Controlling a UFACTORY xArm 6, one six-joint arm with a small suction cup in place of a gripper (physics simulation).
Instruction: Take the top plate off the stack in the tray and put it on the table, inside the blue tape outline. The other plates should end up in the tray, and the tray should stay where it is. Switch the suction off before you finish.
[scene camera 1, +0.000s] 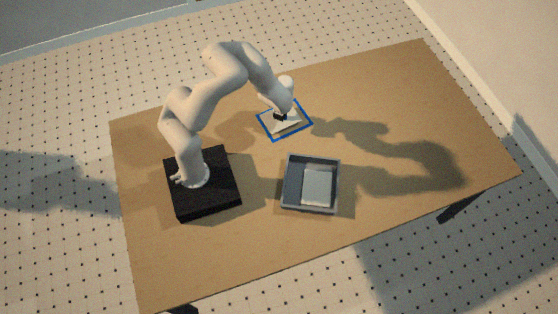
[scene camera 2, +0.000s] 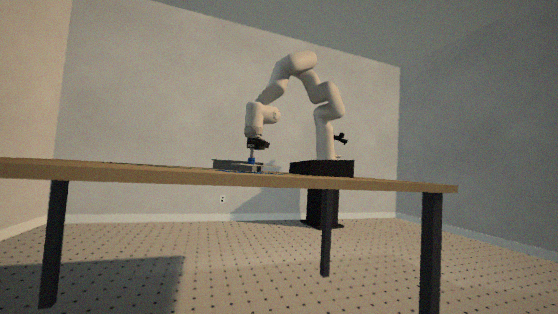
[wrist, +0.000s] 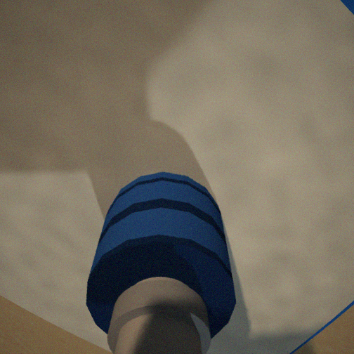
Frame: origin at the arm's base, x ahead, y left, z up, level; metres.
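Seen in the pictures: end effector, tool point: (scene camera 2: 250, 166); arm's base, origin of the base link: (scene camera 1: 194, 174) (scene camera 2: 325, 161).
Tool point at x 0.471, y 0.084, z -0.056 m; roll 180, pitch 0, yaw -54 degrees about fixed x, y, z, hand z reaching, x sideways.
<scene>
Pixels of each thing's middle, then the offset from my tool point to it. "pt": a spot on its surface instead. Level surfaces: height alone.
- top plate, body centre: (scene camera 2: 254, 165) (scene camera 1: 280, 117) 0.008 m left, 0.011 m back, 0.007 m up
- blue tape outline, surface spot: (scene camera 1: 292, 133) pt 0.075 m right, 0.003 m ahead, 0.024 m down
- grey tray, body centre: (scene camera 1: 310, 184) (scene camera 2: 239, 165) 0.337 m right, 0.071 m back, 0.002 m up
- wooden table, its level: 0.026 m down
My suction cup (scene camera 1: 284, 117) (scene camera 2: 251, 160) (wrist: 162, 182) is blue and points down. It holds the top plate (scene camera 1: 291, 123) (wrist: 280, 150), a pale flat plate that appears level and a little above the table. In the scene camera 1 view the plate is over the area inside the blue tape outline (scene camera 1: 292, 133) (wrist: 349, 4). The wrist hides part of the plate there. The grey tray (scene camera 1: 294, 182) (scene camera 2: 227, 164) holds the other plates (scene camera 1: 317, 187), stacked toward its right side in the scene camera 1 view. Their number cannot be told.
The wooden table (scene camera 1: 240, 250) (scene camera 2: 150, 171) carries the arm's black base (scene camera 1: 215, 197) (scene camera 2: 322, 168), left of the tray in the scene camera 1 view. The tray's raised walls stand near the front side of the tape outline. Arm shadows lie across the table's right side.
</scene>
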